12 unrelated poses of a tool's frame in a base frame.
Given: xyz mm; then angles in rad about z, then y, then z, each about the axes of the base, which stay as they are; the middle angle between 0 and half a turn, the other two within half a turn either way.
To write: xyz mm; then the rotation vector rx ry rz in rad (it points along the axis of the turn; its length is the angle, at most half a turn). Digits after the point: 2 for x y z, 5 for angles.
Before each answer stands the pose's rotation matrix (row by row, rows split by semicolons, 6 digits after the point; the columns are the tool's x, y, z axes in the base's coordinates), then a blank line. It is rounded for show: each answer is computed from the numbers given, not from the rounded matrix.
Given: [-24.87, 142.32, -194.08, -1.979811, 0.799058, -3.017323]
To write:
0.161488 -0.684219 -0.711173; 0.944816 0.315328 -0.088835; 0.285035 -0.657581 0.697382

[-24.87, 142.32, -194.08, -0.42350, -0.74180, 1.21302]
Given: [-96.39, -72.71, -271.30, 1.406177, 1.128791, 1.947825]
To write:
-0.943001 0.002986 -0.332778; -0.298007 -0.452665 0.840408; -0.148128 0.891676 0.427753

[-96.39, -72.71, -271.30, 0.42561, -1.53291, -2.49876]
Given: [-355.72, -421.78, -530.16, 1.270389, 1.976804, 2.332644]
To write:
-0.610489 -0.474514 -0.634145; -0.743908 0.068715 0.664740; -0.271853 0.877562 -0.394945

[-355.72, -421.78, -530.16, 1.23201, -2.09727, -1.55950]
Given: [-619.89, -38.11, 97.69, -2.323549, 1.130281, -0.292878]
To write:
-0.489801 0.100567 0.866014; -0.614570 -0.744383 -0.261146; 0.618384 -0.660136 0.426406

[-619.89, -38.11, 97.69, -1.25898, 0.78138, -2.25657]
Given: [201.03, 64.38, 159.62, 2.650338, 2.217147, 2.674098]
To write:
-0.686658 0.143730 -0.712631; -0.181796 0.915167 0.359749; 0.703883 0.376578 -0.602277

[201.03, 64.38, 159.62, 0.02695, -2.26870, -0.52136]
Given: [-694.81, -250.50, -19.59, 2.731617, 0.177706, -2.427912]
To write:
0.943317 -0.303803 -0.133632; 0.289603 0.950126 -0.115719; 0.162123 0.070459 0.984252

[-694.81, -250.50, -19.59, 0.09503, -0.15097, 0.30290]
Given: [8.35, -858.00, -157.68, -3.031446, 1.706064, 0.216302]
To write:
0.154507 0.198840 0.967776; -0.078595 -0.973960 0.212659; 0.984861 -0.108920 -0.134856

[8.35, -858.00, -157.68, -2.21475, -0.11766, -1.91073]
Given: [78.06, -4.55, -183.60, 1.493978, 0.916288, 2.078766]
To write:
-0.893881 0.228182 -0.385888; -0.444150 -0.567662 0.693174; -0.060884 0.791008 0.608769

[78.06, -4.55, -183.60, 0.35794, -1.18908, -2.45983]
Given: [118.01, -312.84, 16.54, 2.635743, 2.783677, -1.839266]
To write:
0.249861 -0.963812 -0.092925; -0.918509 -0.205550 -0.337773; 0.306449 0.169749 -0.936629

[118.01, -312.84, 16.54, 2.20439, -1.73466, 0.19677]
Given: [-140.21, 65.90, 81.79, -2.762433, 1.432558, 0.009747]
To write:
-0.124398 0.060057 0.990413; -0.371370 -0.928435 0.009654; 0.920114 -0.366609 0.137798

[-140.21, 65.90, 81.79, -1.85867, 0.34727, -2.13117]
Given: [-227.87, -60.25, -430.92, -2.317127, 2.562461, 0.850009]
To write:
0.926607 0.104551 0.361203; -0.057635 -0.909732 0.411177; 0.371587 -0.401818 -0.836938

[-227.87, -60.25, -430.92, -2.66150, -0.03399, -0.53095]
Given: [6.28, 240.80, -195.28, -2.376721, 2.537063, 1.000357]
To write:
0.903353 0.299585 0.306924; 0.125694 -0.869110 0.478381; 0.410066 -0.393568 -0.822770

[6.28, 240.80, -195.28, -2.60838, -0.30854, -0.52018]
